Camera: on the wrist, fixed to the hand. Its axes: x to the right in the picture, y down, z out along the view.
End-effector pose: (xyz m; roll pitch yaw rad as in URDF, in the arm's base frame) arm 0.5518 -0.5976 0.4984 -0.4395 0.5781 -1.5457
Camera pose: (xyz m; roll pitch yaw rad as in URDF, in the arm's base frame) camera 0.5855 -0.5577 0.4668 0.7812 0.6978 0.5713
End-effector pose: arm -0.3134 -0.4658 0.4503 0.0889 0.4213 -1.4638
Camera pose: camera -0.2622 -0.4364 0.4349 0.4453 0.3063 0.2286
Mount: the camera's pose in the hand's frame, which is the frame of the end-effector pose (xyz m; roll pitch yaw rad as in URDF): -0.0154 0.0517 -0.0285 0.0003 0.4172 1.5514
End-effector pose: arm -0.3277 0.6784 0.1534 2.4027 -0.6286 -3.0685
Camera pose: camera -0.2839 0.7007 0.1895 -2.0784 -0.8490 0.7287
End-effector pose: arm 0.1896 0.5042 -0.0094 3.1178 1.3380 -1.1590
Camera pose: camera 0.1530 0.4605 0.0124 1.7898 -0.0813 -2.2955
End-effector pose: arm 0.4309 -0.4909 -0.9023 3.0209 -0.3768 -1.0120
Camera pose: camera 0.3760 -0.4934 -0.8759 -2.7105 -0.5040 -2.7805
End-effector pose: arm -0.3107 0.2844 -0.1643 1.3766 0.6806 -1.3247
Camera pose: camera -0.2699 0.2776 -0.1195 0.9705 -0.6753 -0.4985
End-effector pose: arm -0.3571 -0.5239 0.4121 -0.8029 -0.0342 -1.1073
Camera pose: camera -0.3493 -0.5050 0.3546 -0.1388 1.2164 0.3194
